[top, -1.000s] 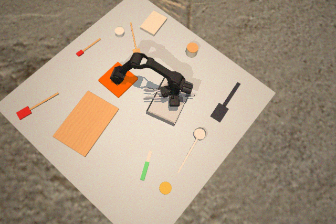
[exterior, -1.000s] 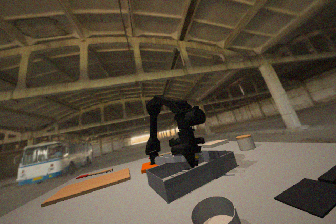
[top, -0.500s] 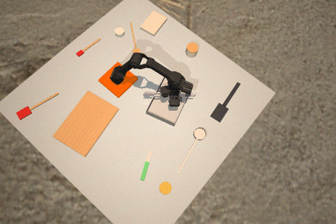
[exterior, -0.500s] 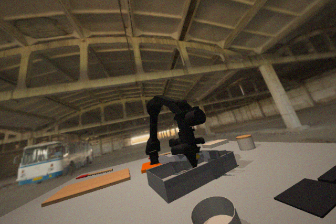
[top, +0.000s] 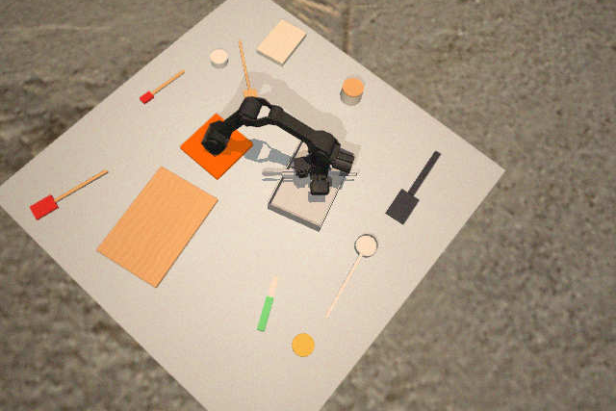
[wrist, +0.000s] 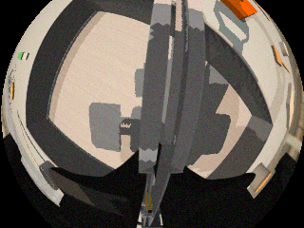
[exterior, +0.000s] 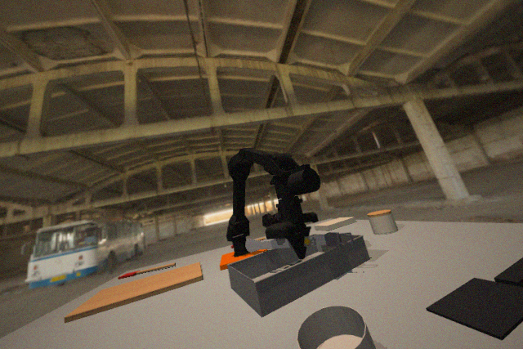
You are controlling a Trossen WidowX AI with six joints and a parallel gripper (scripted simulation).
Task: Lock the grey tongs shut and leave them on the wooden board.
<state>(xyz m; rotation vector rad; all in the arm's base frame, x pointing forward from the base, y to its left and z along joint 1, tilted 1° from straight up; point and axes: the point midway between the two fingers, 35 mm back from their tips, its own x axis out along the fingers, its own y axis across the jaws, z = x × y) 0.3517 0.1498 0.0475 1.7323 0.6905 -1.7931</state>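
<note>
Right now the roasting tin is 20 mm to the right of my gripper tip, 10 mm below it and 10 mm behind it. Also, from my gripper tip: green-handled tool: 420 mm to the right, 170 mm ahead, 30 mm below; black spatula: 280 mm ahead, 220 mm to the left, 30 mm below; wooden board: 480 mm to the right, 280 mm behind, 30 mm below.
</note>
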